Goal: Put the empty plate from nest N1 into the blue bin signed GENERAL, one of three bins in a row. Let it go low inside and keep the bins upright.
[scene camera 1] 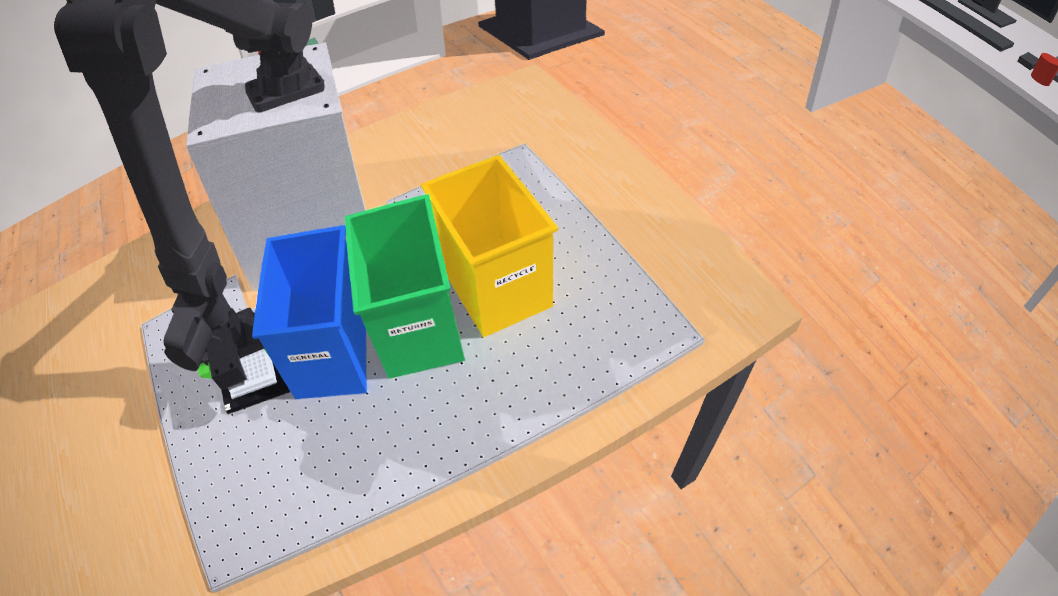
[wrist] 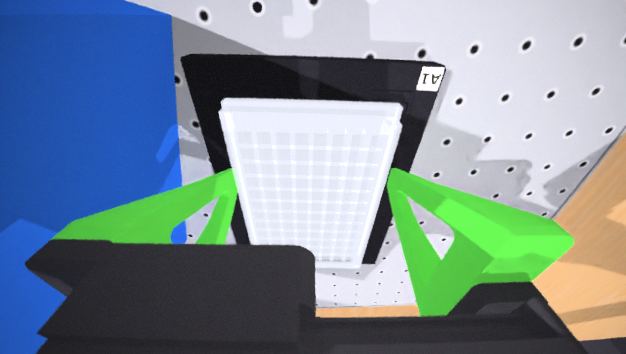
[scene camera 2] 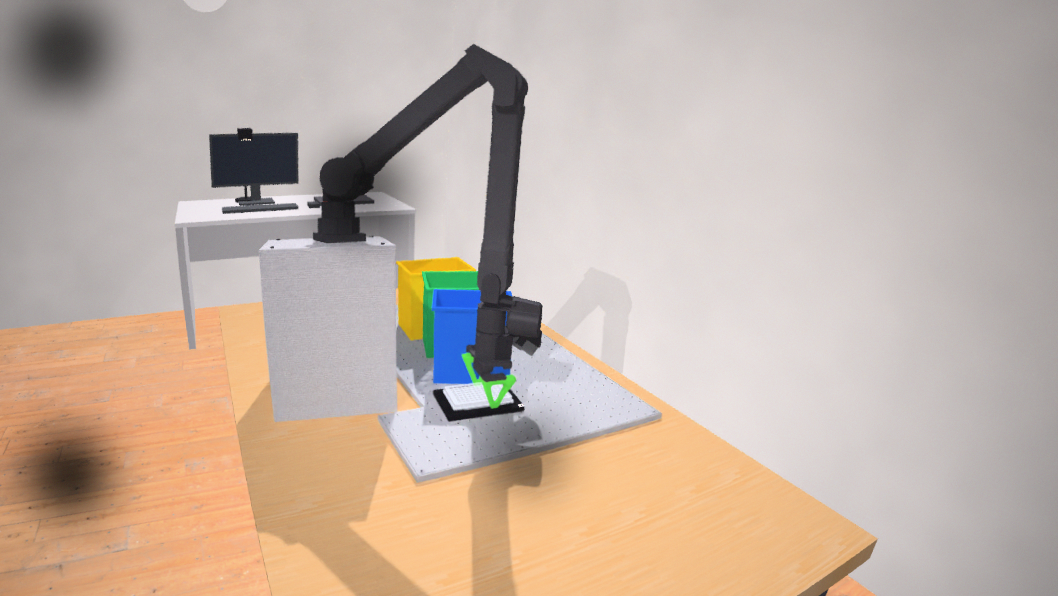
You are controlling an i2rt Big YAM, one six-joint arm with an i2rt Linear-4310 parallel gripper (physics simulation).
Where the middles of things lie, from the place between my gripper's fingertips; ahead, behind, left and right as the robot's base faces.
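There's a blue bin [scene camera 1: 304, 318] that's 40 mm ahead of my hand, 140 mm to the left of it and 80 mm above it. The white plate [scene camera 2: 465, 396] is 10 mm above my hand and 20 mm behind it, and the green returns bin [scene camera 1: 399, 283] is 80 mm ahead of my hand, 80 mm above it and 280 mm to the left of it. Going by their middles, that green returns bin is the farthest from my hand of the things named here. And the black nest [scene camera 2: 442, 400], that one's 10 mm below my hand and 20 mm behind it.
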